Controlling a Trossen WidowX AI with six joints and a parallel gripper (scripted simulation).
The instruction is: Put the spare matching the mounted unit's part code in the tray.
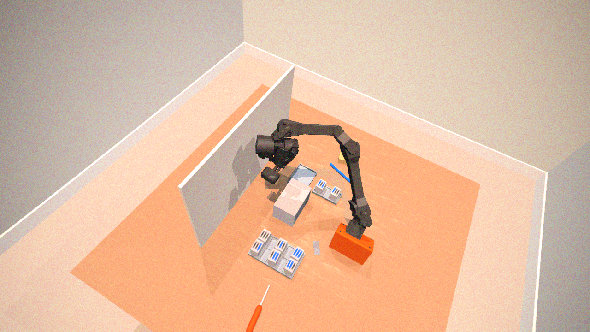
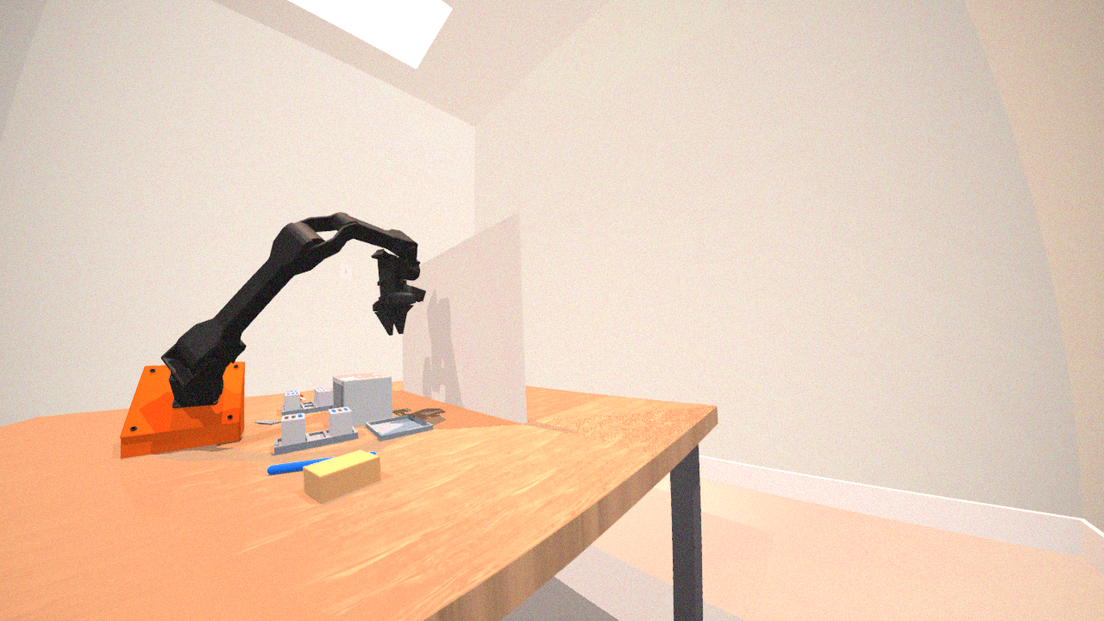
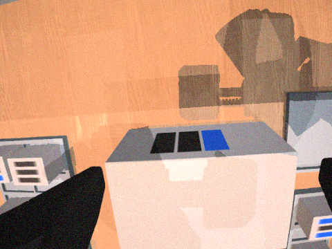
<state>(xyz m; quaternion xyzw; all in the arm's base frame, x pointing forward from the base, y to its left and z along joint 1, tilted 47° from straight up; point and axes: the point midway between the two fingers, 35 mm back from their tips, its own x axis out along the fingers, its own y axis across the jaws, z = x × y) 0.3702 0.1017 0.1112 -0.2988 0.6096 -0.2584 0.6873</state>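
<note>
The grey spare block lies 70 mm behind my gripper tip, 250 mm to the left of it and 160 mm below it. The rest, counted from my gripper tip: grey box-shaped unit 90 mm behind, 10 mm to the left, 150 mm below; then grey wall panel 140 mm ahead, 10 mm to the left, 20 mm above; then grey tray 50 mm behind, 170 mm to the right, 200 mm below.
</note>
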